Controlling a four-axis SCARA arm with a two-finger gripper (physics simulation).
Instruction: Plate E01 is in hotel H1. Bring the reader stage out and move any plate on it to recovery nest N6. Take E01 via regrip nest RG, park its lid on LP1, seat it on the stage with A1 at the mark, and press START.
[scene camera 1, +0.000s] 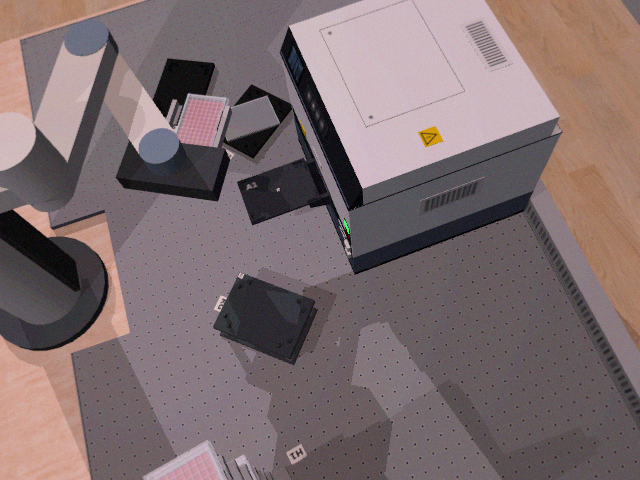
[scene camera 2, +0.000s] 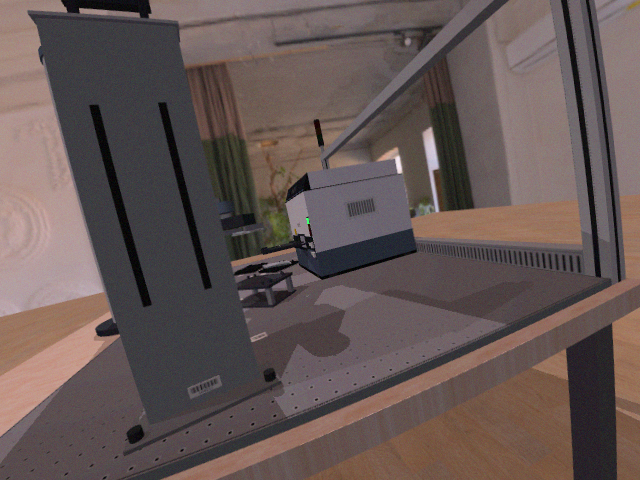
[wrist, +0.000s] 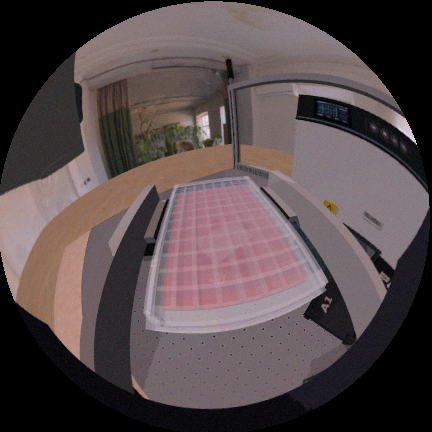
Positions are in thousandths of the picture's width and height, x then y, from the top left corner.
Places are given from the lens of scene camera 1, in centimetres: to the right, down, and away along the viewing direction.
my gripper (scene camera 1: 316, 220): -23, -26, 119
black reader stage (scene camera 1: 465, 395): -4, -10, 121
black LP1 pad (scene camera 1: 391, 303): -16, -22, 139
The marked spots on the black LP1 pad and the black reader stage are 25 cm apart.
